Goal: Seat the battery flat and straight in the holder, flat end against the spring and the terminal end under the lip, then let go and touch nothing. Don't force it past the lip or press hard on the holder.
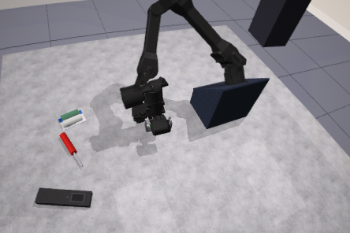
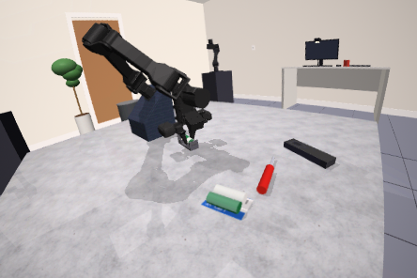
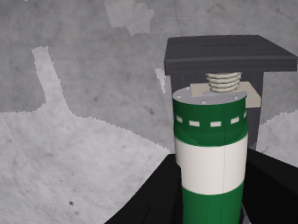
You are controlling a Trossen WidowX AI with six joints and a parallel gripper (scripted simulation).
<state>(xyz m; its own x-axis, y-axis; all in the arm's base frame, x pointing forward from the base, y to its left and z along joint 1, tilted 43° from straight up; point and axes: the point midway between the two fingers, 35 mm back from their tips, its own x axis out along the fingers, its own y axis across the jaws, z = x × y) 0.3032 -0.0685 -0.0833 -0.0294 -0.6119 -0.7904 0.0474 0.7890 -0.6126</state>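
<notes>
Right now the battery is 10 mm above my gripper tip. From my gripper tip the other things lie so: red screwdriver 310 mm ahead, 40 mm to the left; black remote control 350 mm ahead, 190 mm to the left, 10 mm above.
</notes>
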